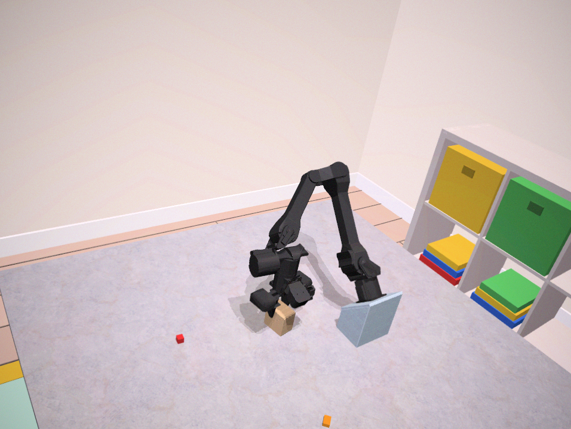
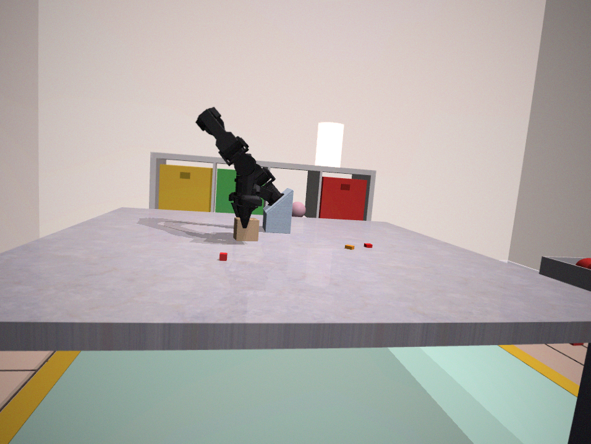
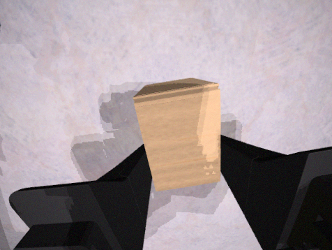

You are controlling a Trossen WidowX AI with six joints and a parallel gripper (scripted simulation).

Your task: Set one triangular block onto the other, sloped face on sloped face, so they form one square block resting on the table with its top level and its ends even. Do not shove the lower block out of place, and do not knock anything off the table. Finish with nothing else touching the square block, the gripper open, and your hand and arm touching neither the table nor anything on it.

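The block lies 10 mm to the right of my gripper tip and 10 mm above it. The rest, counted from my gripper tip: orange cube: 320 mm to the left, 90 mm ahead, 30 mm below.
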